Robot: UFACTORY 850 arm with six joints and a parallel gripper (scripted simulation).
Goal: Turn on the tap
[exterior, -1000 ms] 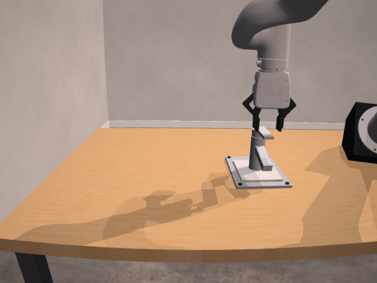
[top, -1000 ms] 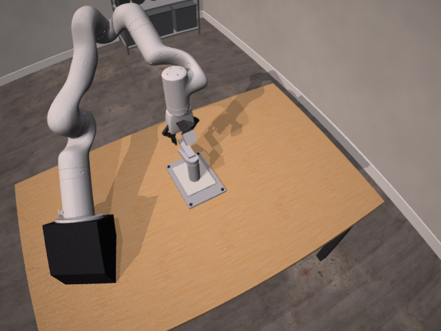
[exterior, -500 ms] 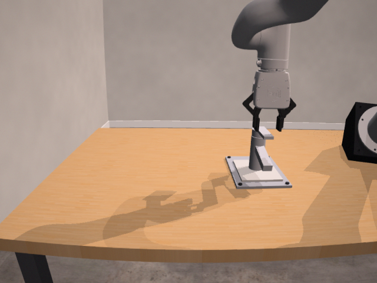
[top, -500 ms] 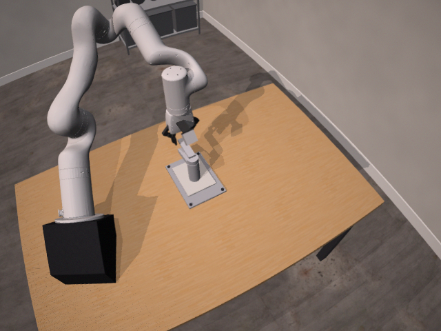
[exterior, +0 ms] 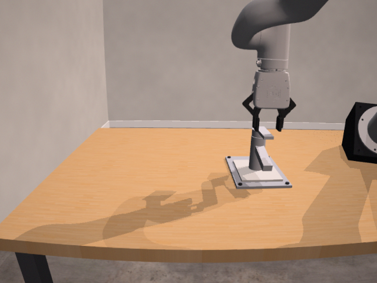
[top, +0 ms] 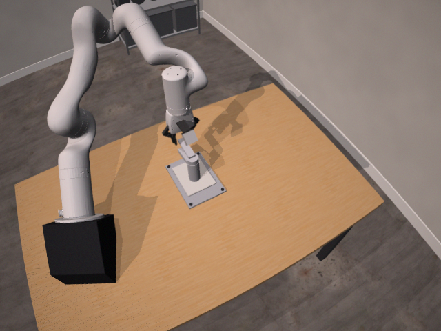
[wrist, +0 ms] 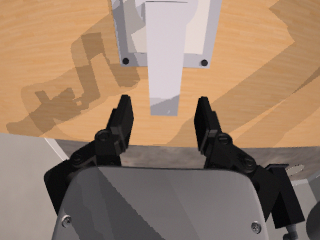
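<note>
My gripper is now 10 mm short of the tap lever, 60 mm to the left of it and 40 mm above it.
</note>
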